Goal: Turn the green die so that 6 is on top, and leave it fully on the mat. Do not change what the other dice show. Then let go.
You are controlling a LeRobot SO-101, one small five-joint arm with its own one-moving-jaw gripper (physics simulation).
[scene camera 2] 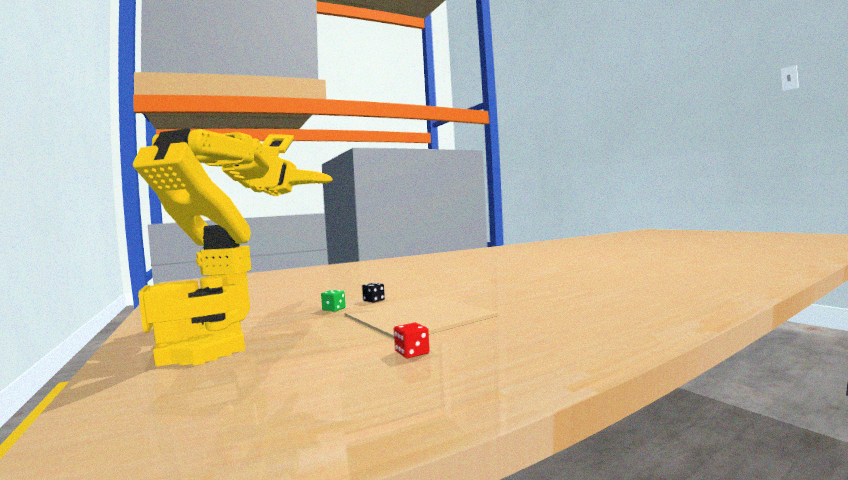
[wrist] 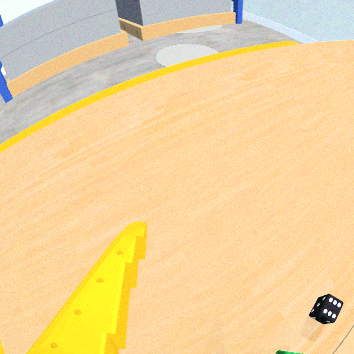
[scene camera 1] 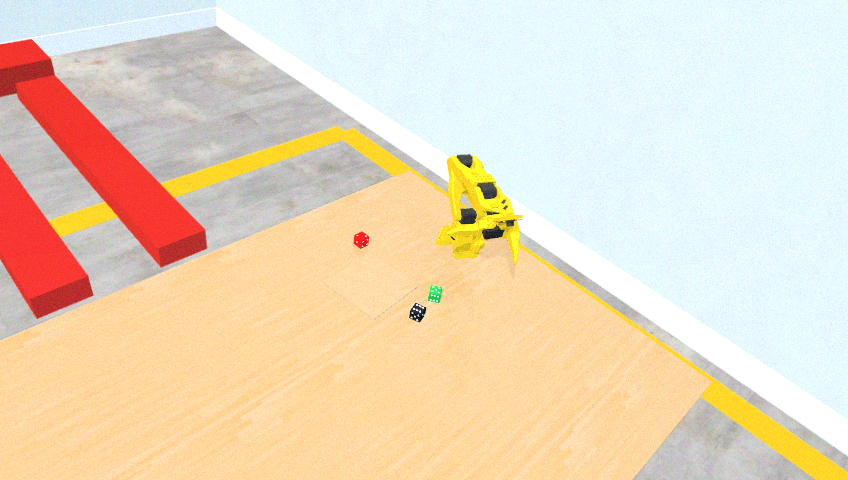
Labels:
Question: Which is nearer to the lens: the red die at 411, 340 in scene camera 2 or the wood-coloured mat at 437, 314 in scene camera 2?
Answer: The red die.

